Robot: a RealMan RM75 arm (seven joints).
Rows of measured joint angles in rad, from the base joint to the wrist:
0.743 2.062 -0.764 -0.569 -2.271 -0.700 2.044
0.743 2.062 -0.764 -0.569 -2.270 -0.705 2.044
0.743 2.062 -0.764 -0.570 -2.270 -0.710 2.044
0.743 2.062 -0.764 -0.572 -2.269 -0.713 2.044
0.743 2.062 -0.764 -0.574 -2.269 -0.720 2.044
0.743 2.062 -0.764 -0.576 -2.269 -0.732 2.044
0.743 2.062 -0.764 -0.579 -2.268 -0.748 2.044
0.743 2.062 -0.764 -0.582 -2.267 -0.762 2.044
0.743 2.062 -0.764 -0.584 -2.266 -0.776 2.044
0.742 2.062 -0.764 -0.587 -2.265 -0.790 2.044
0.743 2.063 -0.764 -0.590 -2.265 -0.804 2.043
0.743 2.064 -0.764 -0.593 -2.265 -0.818 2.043
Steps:
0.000 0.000 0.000 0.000 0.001 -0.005 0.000
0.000 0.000 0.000 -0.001 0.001 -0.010 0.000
0.000 0.000 0.000 -0.003 0.002 -0.013 0.000
0.000 0.000 0.000 -0.005 0.002 -0.020 0.000
0.000 0.000 0.000 -0.007 0.002 -0.032 0.000
0.000 0.000 0.000 -0.010 0.003 -0.048 0.000
0.000 0.000 0.000 -0.013 0.004 -0.062 0.000
0.000 0.000 0.000 -0.015 0.005 -0.076 0.000
-0.001 0.000 0.000 -0.018 0.006 -0.090 0.000
0.000 0.001 0.000 -0.021 0.006 -0.104 -0.001
0.000 0.002 0.000 -0.024 0.006 -0.118 -0.001

